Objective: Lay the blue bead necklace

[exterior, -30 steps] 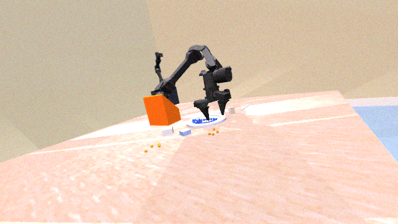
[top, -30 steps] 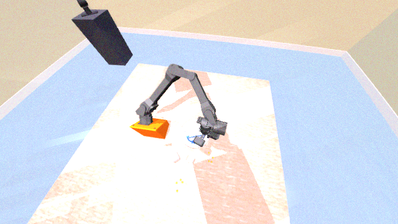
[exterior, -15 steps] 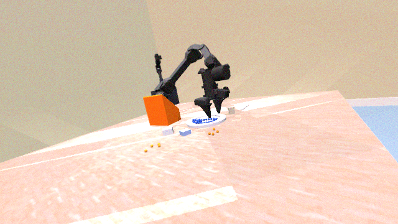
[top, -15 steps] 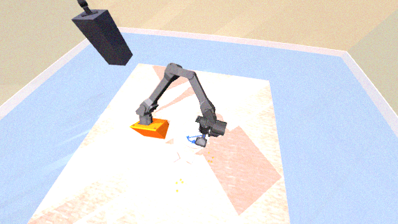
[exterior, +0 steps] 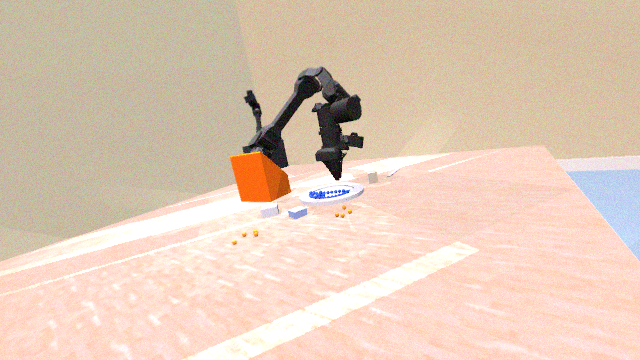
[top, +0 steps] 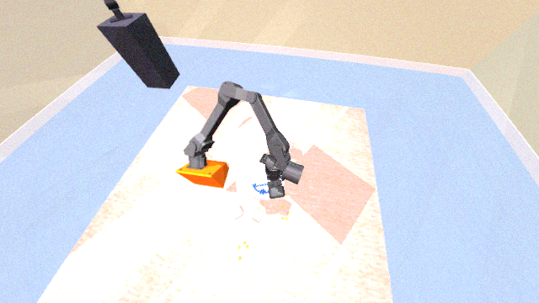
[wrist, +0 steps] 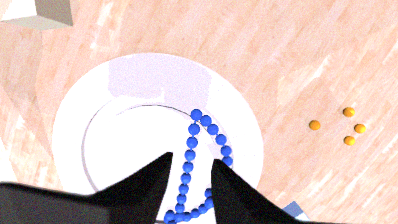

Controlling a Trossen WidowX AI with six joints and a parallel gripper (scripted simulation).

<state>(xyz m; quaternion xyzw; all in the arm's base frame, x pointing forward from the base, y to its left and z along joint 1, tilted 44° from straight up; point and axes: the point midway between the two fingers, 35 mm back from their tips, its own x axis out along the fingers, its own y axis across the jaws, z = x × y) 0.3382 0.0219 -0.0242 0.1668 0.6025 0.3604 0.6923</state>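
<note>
The round white bead board is 4 cm below my gripper tip, 4 cm behind it and 2 cm to the left of it. Also, from my gripper tip: white block 15 cm to the right, 15 cm behind, 4 cm below; then light blue cube 15 cm to the right, 5 cm behind, 4 cm below; then beige cube 15 cm to the left, 4 cm below, 4 cm ahead.
</note>
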